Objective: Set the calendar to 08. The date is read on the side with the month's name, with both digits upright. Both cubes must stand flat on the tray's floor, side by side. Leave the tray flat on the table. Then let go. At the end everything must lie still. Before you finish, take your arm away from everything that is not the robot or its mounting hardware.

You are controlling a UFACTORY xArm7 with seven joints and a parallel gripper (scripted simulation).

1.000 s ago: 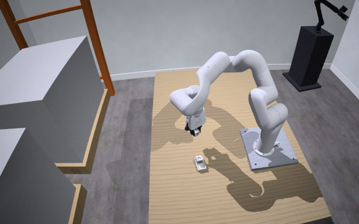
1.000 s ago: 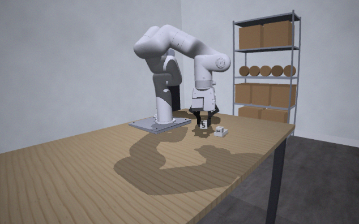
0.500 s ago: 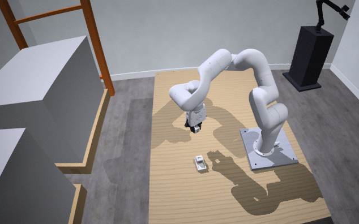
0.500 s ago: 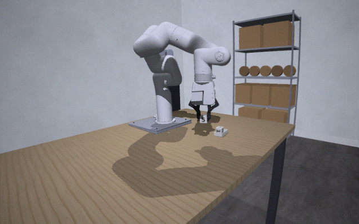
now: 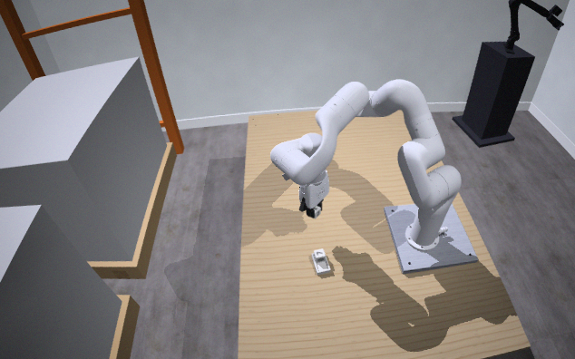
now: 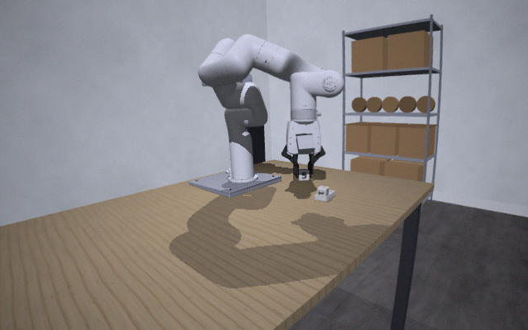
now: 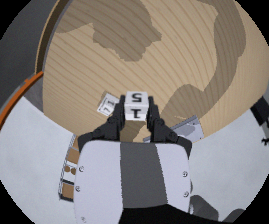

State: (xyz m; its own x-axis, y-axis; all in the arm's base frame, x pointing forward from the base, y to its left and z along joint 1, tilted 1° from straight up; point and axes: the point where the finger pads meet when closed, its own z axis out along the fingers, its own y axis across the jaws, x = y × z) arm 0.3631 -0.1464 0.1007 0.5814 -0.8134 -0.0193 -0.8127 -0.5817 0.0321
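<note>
The white tray lies 10 mm ahead of my hand, 140 mm to the left of it and 120 mm below it. Round my hand: white digit cube (10 mm below).
</note>
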